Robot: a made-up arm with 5 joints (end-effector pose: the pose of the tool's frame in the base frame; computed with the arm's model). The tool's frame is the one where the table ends. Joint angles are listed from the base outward.
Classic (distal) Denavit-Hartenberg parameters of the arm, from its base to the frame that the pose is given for. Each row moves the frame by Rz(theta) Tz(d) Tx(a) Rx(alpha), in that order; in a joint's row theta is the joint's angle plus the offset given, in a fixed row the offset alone. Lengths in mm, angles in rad.
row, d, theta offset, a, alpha
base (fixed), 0, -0.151, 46.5, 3.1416
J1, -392, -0.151, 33, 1.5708
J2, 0, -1.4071, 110.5, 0
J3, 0, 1.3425, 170.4, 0
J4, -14, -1.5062, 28, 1.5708
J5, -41, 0, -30, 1.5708
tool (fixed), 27, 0, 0, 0
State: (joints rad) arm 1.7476 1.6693 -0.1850 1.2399 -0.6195
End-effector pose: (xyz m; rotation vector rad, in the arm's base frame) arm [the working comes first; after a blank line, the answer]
Working (the frame after each row of the table, in the pose's form):
after base (fixed): 0.0460 -0.0070 0.0000 -3.1326 0.2370 0.0000
after J1: 0.0402 -0.0395 0.3920 -1.1203 1.3382 -1.3382
after J2: 0.0214 -0.1445 0.3634 -0.9086 1.4305 -1.1461
after J3: 0.0169 -0.1698 0.1949 0.0203 1.5764 -0.2573
after J4: 0.0011 -0.1785 0.1693 0.9947 0.8327 -1.5291
after J5: 0.0266 -0.1349 0.1750 1.3358 -0.6928 -2.7173

0.0061 -0.1248 0.1893 1.3358 -0.6928 -2.7173
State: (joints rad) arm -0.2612 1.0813 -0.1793 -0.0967 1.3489
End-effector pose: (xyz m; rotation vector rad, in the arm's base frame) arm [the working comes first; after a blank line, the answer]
Working (the frame after each row of the table, in the pose's form):
after base (fixed): 0.0460 -0.0070 0.0000 -3.1326 0.2370 0.0000
after J1: 0.0779 0.0015 0.3920 -1.5610 -0.2050 0.2050
after J2: 0.1790 0.0286 0.4274 -1.5038 -0.4545 -0.0507
after J3: 0.2892 0.0580 0.3008 -1.5697 0.4652 0.8548
after J4: 0.3123 0.0497 0.3202 0.1000 -0.7611 0.2483
after J5: 0.3427 0.0275 0.2860 0.7398 0.5743 1.6259

0.3626 0.0267 0.3043 0.7398 0.5743 1.6259
